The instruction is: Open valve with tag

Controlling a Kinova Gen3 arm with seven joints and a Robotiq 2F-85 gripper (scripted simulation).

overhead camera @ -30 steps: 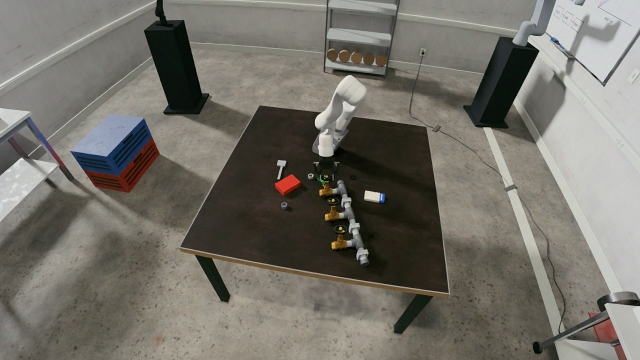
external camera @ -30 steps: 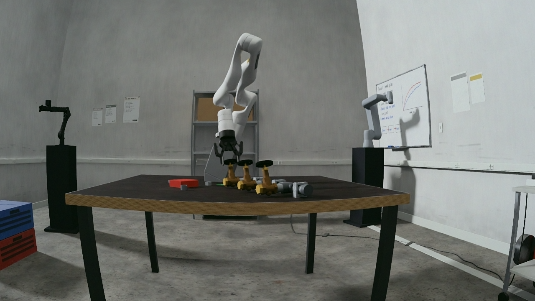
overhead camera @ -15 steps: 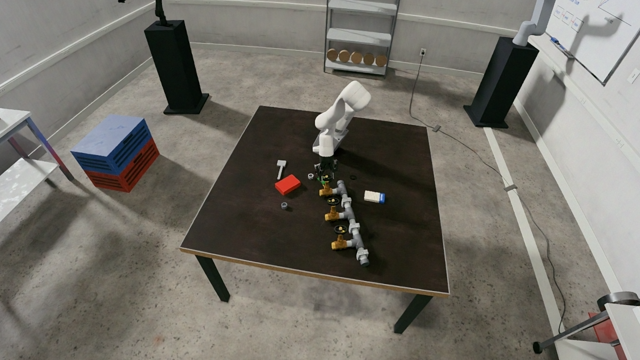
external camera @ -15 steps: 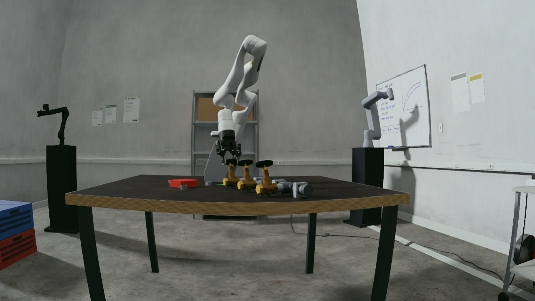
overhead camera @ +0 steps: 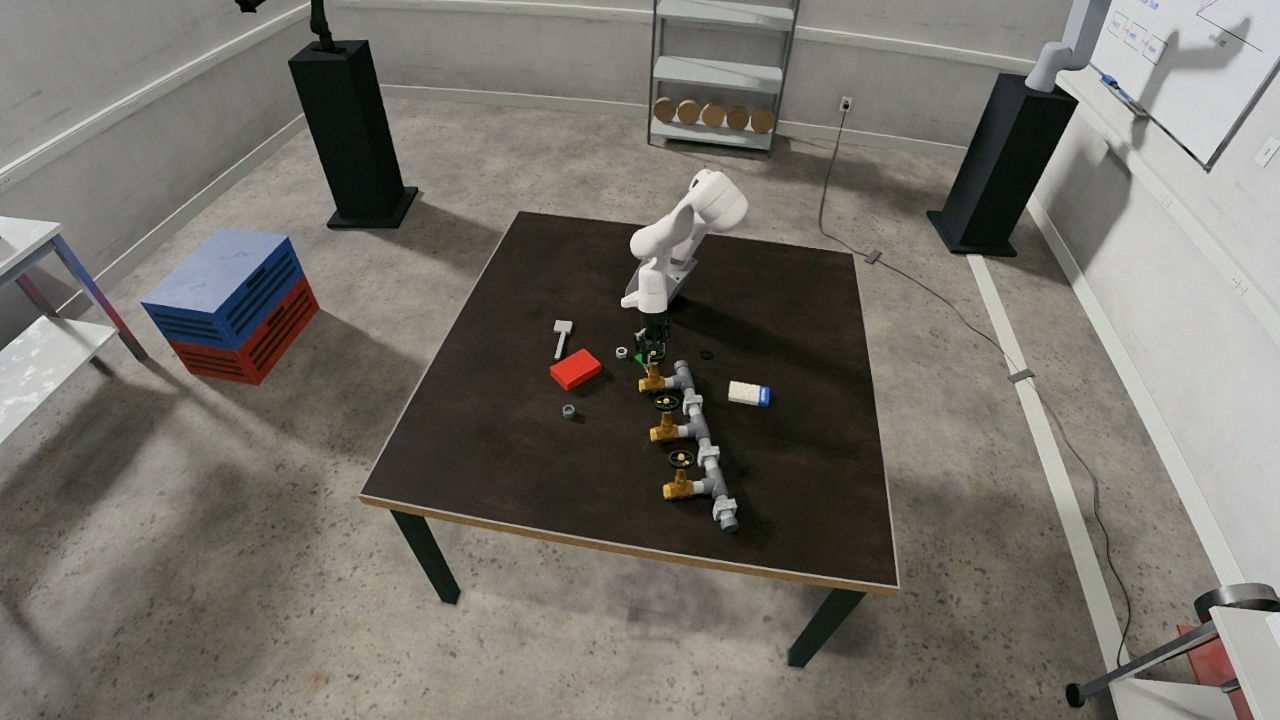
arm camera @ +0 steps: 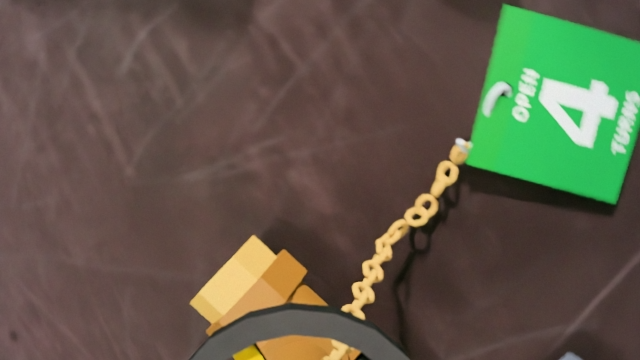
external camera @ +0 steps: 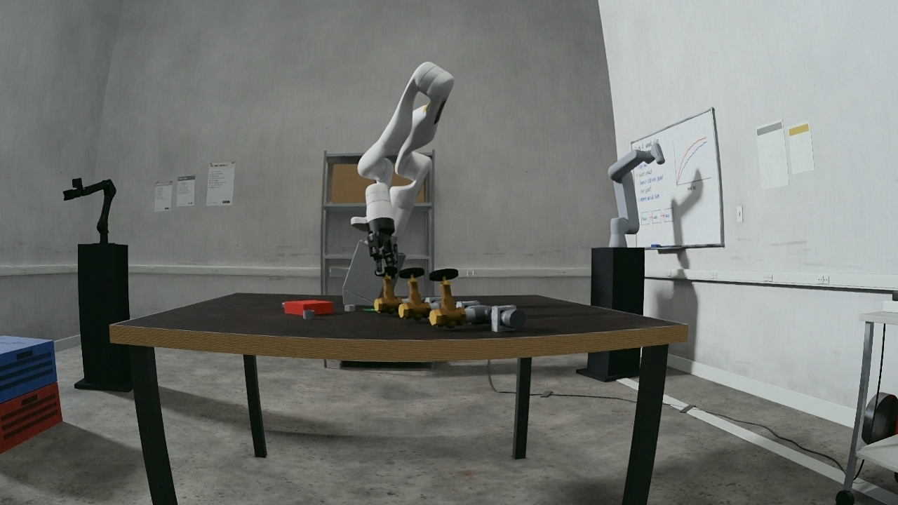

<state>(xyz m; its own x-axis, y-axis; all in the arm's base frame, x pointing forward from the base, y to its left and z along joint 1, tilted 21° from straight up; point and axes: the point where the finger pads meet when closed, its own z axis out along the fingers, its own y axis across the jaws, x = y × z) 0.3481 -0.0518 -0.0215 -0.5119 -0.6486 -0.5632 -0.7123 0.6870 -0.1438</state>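
Right now the green tag is 90 mm behind my hand, 20 mm to the right of it and 110 mm below it. Also, from my hand: white-and-blue box: 40 mm ahead, 270 mm to the left, 110 mm below; then red block: 30 mm behind, 220 mm to the right, 100 mm below; then small grey ring: 120 mm ahead, 220 mm to the right, 110 mm below.
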